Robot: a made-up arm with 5 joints. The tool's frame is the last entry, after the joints.
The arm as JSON. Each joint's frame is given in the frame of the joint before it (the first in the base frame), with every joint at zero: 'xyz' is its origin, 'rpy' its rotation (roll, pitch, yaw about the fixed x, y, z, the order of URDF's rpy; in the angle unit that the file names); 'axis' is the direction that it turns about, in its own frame. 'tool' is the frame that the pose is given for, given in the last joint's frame.
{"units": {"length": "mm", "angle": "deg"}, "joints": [
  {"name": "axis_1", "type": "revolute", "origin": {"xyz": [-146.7, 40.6, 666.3], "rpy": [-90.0, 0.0, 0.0]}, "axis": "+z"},
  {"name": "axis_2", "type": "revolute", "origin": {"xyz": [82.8, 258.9, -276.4], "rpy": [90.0, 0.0, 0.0]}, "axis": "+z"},
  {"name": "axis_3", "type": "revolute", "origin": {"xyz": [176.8, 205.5, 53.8], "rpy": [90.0, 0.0, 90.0]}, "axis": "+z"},
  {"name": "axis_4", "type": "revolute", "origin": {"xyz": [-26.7, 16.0, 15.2], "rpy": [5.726, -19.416, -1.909]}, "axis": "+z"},
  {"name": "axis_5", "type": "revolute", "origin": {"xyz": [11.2, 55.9, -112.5], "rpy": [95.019, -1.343, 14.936]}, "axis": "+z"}
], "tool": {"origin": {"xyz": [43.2, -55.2, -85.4], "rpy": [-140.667, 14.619, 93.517]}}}
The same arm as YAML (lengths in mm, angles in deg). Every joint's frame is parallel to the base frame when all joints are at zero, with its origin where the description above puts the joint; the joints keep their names.
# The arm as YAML. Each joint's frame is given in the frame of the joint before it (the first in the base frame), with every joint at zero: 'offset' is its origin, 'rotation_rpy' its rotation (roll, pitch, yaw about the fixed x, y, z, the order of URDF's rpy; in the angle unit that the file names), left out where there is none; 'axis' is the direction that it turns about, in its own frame. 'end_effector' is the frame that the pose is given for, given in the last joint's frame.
length_unit: mm
angle_unit: deg
chain:
  - id: axis_1
    offset: [-146.7, 40.6, 666.3]
    axis: [0.0, 1.0, 0.0]
  - id: axis_2
    offset: [82.8, -276.4, -258.9]
    axis: [0.0, 0.0, 1.0]
  - id: axis_3
    offset: [176.8, 205.5, 53.8]
    axis: [1.0, 0.0, 0.0]
  - id: axis_4
    offset: [15.2, -26.7, 16.0]
    axis: [0.938423, -0.333908, -0.088702]
  - id: axis_5
    offset: [-96.6, 48.1, 65.3]
    axis: [-0.086598, 0.273095, -0.958081]
end_effector:
  offset: [-27.9, 34.0, 101.4]
  rotation_rpy: [51.63, -3.22, -26.38]

